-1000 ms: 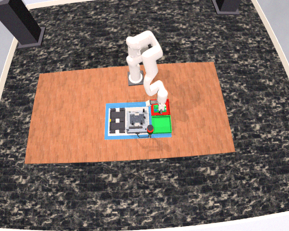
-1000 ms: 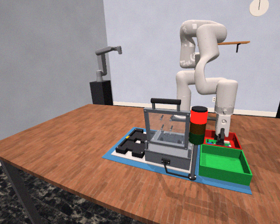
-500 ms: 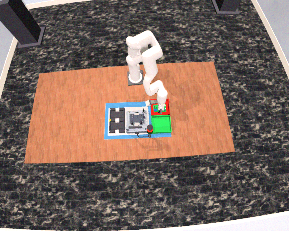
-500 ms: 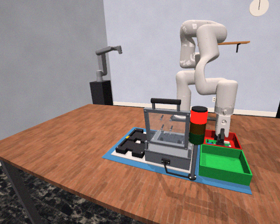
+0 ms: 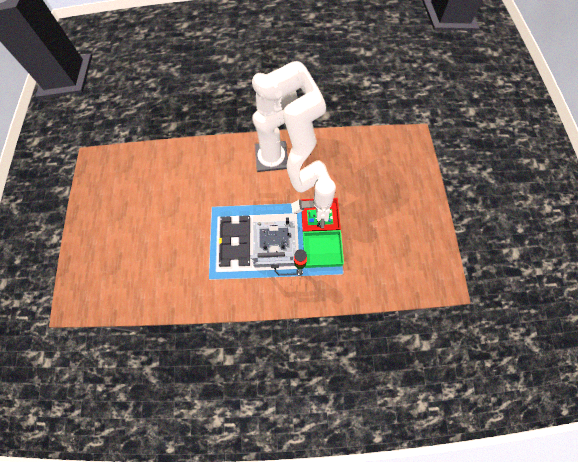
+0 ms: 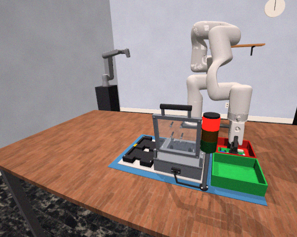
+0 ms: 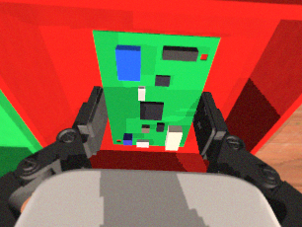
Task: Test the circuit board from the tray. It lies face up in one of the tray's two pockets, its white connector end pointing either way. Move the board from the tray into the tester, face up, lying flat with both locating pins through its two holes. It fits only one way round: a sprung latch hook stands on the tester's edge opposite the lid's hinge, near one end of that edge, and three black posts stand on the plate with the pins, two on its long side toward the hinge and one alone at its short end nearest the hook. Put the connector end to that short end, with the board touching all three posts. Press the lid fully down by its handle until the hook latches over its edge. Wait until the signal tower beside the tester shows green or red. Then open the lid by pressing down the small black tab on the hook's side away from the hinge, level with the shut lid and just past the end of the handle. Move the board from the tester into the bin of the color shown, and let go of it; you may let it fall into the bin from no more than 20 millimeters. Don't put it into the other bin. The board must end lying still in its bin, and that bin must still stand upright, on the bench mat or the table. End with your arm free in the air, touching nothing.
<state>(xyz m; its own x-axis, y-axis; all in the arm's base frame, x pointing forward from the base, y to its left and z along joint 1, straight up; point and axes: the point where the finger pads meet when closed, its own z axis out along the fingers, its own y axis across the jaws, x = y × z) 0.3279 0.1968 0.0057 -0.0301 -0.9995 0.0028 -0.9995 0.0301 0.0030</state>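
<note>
The red bin lies 10 mm below my hand. The rest, counted from my hand: small black tab (140 mm to the right, 70 mm above, 40 mm ahead); green bin (150 mm ahead, 10 mm below); green circuit board (10 mm below).
</note>
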